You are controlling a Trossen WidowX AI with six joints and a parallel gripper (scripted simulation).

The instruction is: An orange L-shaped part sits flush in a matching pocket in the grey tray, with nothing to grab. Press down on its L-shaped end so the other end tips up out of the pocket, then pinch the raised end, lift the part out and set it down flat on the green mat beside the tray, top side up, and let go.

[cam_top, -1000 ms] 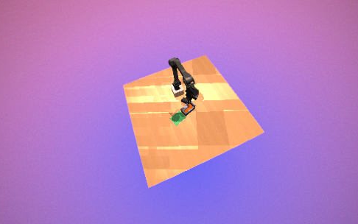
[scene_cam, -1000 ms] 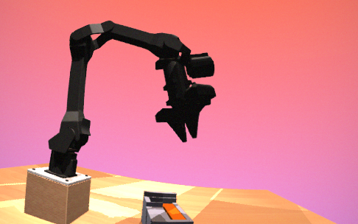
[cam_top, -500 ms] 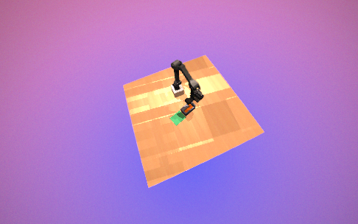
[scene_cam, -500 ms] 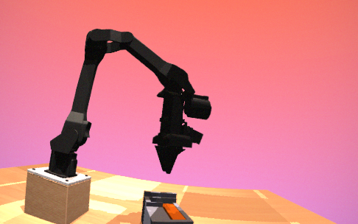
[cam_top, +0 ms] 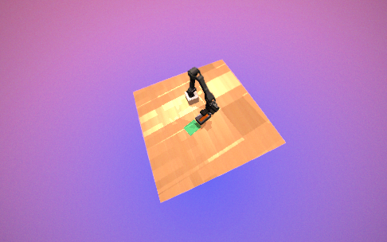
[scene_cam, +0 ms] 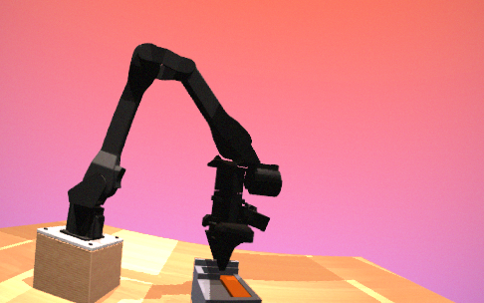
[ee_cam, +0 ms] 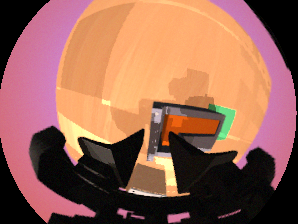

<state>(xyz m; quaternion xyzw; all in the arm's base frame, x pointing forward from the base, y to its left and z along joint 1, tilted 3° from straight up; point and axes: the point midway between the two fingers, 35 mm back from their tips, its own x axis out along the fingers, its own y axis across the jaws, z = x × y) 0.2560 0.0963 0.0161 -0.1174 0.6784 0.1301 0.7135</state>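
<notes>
My gripper tip is 20 mm short of the orange L-shaped part, 50 mm to the left of it and 30 mm above it. Round my gripper tip: green mat (70 mm ahead, 210 mm to the right, 90 mm below).
</notes>
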